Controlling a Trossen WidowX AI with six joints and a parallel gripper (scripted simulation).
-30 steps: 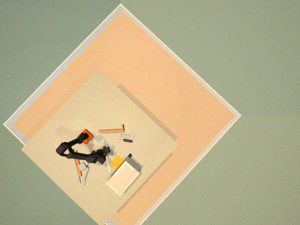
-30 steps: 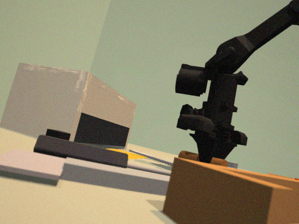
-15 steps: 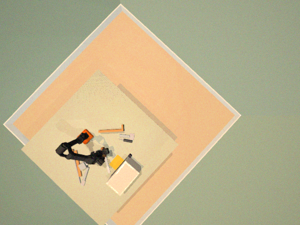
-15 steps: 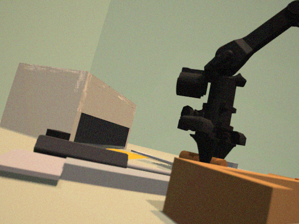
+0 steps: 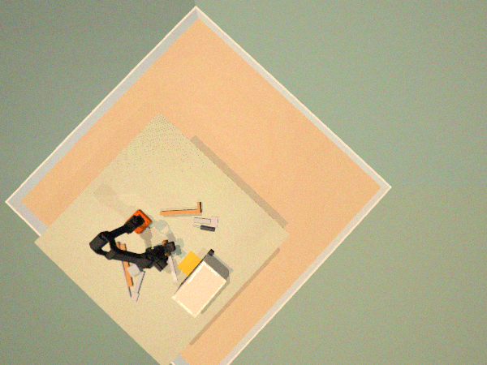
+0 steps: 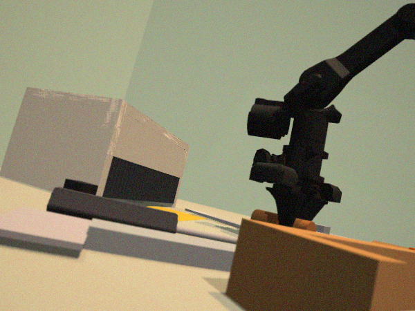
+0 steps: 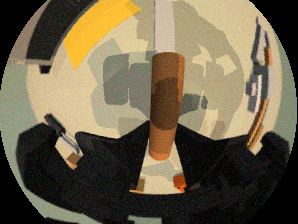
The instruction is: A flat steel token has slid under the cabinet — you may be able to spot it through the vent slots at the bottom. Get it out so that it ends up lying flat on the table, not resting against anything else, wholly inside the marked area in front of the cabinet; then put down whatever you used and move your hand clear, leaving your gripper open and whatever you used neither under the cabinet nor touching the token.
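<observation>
Now: the orange stick 31 cm to the right of my gripper tip and 6 cm behind it. The rest, counted from my gripper tip: token (31 cm ahead, 3 cm to the left, 1 cm below); dark screwdriver (28 cm to the left, 6 cm ahead).
</observation>
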